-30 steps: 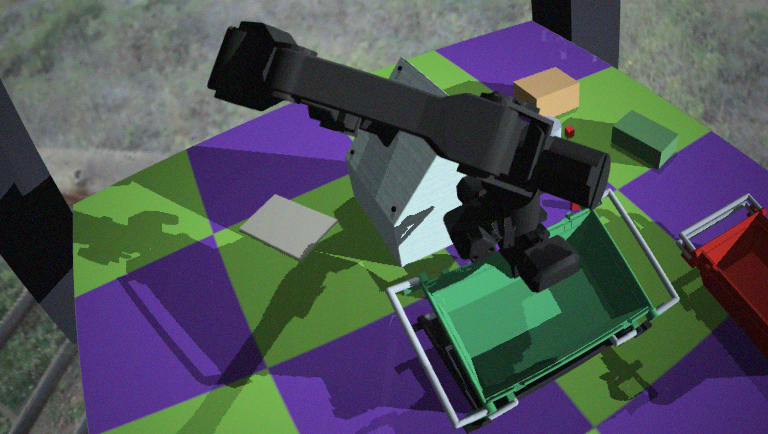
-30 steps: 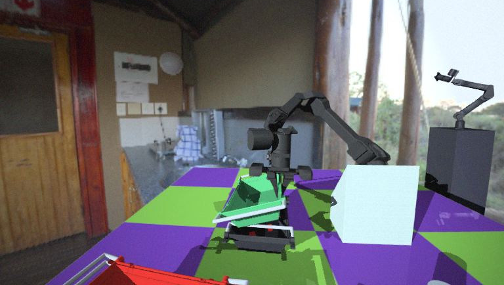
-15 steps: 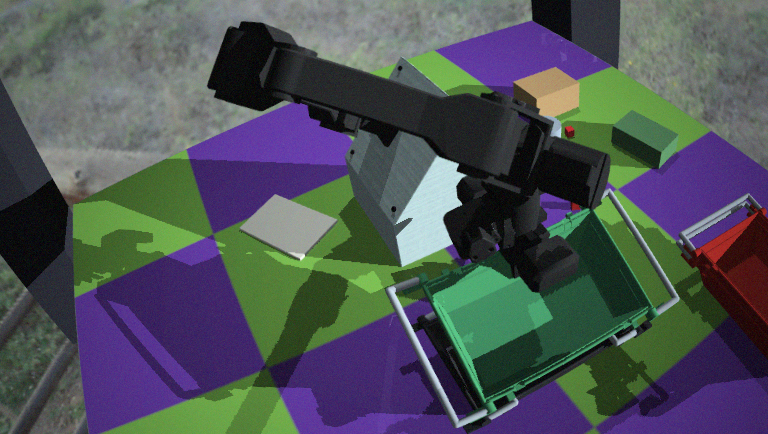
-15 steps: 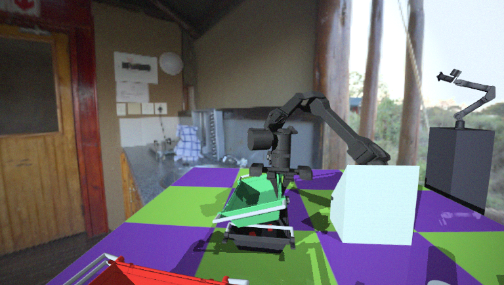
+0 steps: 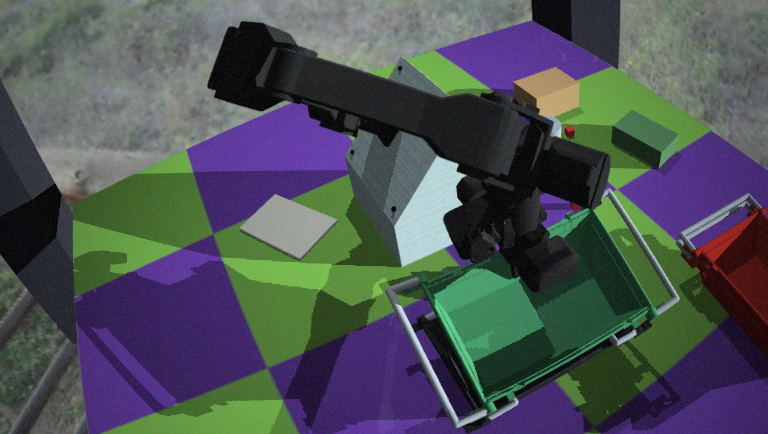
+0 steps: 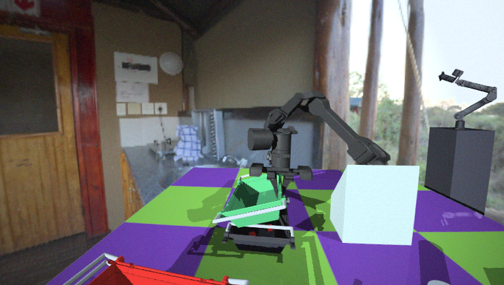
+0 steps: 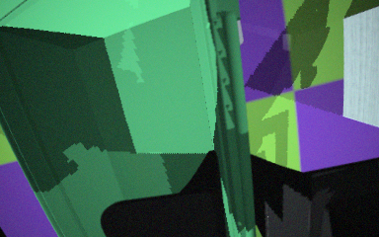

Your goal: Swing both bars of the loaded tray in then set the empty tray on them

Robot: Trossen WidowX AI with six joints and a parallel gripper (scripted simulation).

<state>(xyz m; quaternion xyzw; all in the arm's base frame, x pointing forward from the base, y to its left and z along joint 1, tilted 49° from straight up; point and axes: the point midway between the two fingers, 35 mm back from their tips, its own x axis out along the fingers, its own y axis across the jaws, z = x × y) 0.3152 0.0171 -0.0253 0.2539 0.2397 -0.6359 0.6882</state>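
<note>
Right now my gripper tip is 7 cm short of the green tray and 1 cm below it. Round my gripper tip: dark green block (21 cm behind, 45 cm to the left, 9 cm below); then white sheet (36 cm behind, 23 cm to the right, 11 cm below); then grey cylinder (29 cm behind, 25 cm to the left, 8 cm below).
</note>
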